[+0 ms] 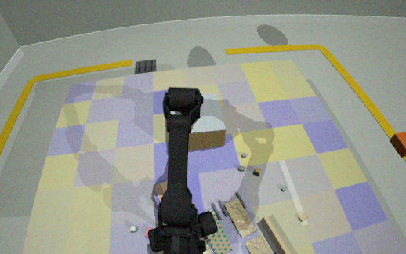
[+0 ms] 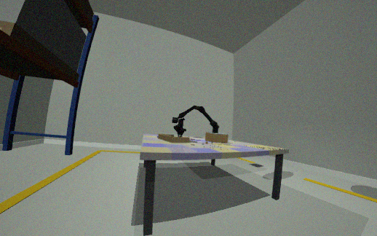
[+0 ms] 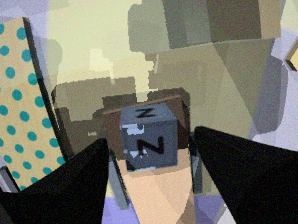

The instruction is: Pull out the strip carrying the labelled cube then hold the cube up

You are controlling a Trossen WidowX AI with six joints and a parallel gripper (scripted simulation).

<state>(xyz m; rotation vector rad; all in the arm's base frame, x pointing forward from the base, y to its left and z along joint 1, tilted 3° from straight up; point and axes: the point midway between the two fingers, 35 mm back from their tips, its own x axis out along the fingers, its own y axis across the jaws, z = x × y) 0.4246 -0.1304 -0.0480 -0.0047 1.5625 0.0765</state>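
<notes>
Now: gripper tip 1 cm above the grey-blue cube marked n. From my gripper tip the other things lie so: pink block (6 cm behind, 11 cm to the right, 3 cm below).
</notes>
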